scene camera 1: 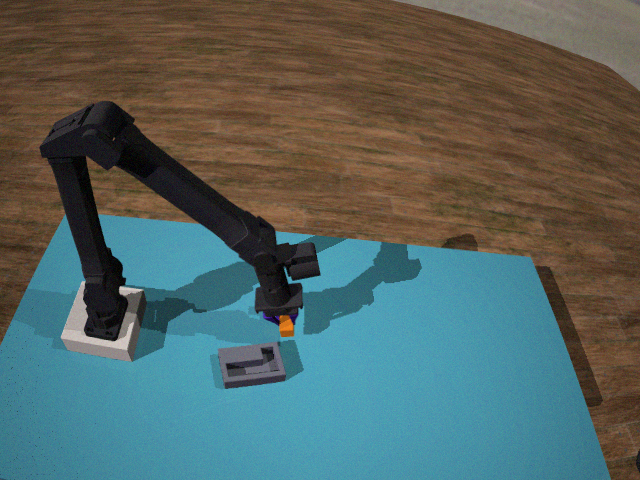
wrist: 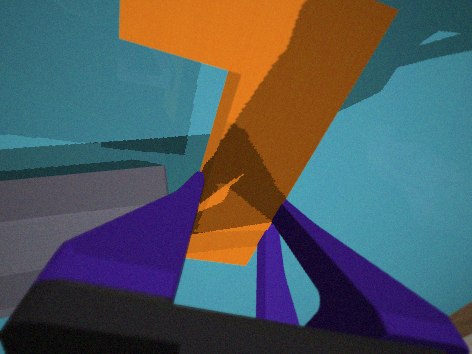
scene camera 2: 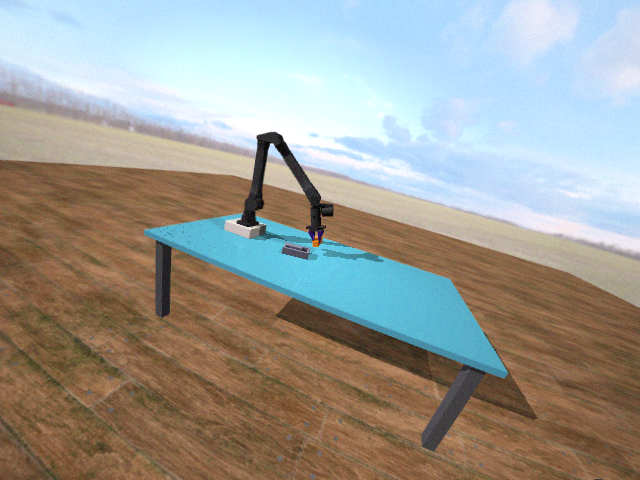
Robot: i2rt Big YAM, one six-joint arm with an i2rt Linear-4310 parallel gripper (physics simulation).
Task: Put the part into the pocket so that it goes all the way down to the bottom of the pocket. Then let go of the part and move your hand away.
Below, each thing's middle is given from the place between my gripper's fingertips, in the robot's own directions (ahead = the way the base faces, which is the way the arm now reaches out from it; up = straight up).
Scene:
Right now the orange L-shaped part (wrist: 288, 75) is 30 mm to the left of my hand and 20 mm behind it. The rest, counted from my hand: grey pocket block (scene camera 1: 258, 364): 100 mm to the right, 70 mm behind, 50 mm below.

